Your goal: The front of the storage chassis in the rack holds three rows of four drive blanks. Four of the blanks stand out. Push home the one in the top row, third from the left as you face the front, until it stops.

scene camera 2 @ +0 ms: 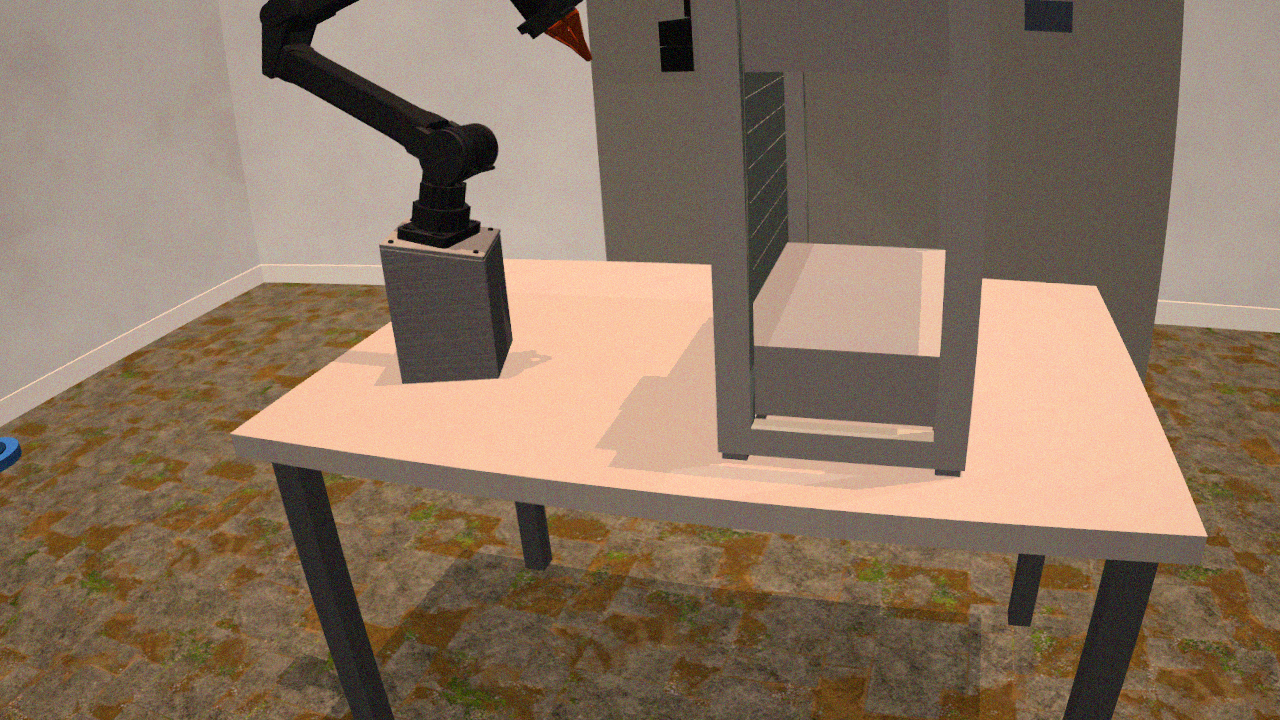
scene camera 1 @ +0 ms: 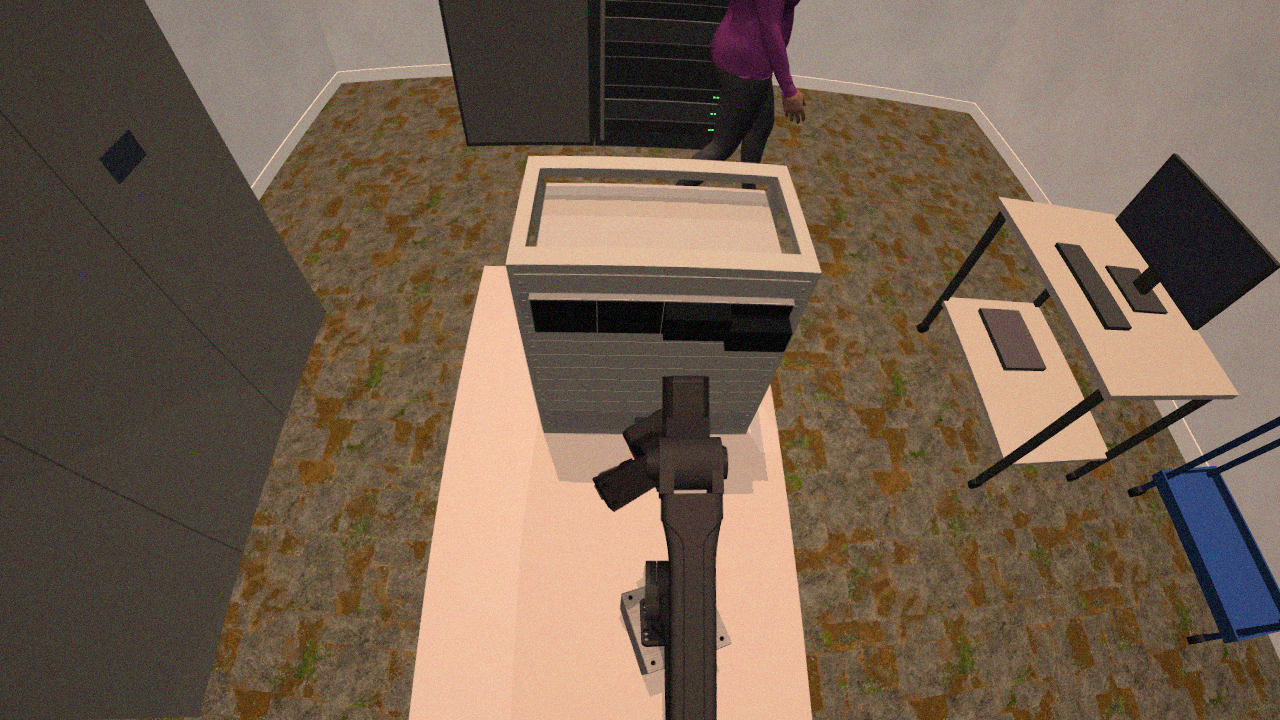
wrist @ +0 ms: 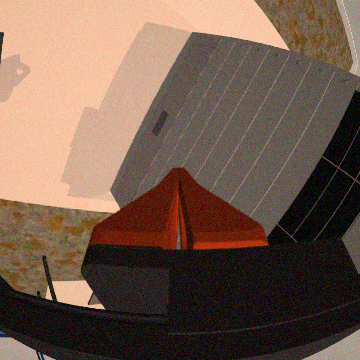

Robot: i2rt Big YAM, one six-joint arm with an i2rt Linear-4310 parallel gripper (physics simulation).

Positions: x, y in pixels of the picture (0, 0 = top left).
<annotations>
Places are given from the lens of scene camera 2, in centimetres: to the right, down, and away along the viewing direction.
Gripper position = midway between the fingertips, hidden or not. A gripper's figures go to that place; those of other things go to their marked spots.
my gripper [scene camera 2: 590, 60]: -7, -42, 120
grey rack [scene camera 2: 889, 335]: 29, -3, 103
</annotations>
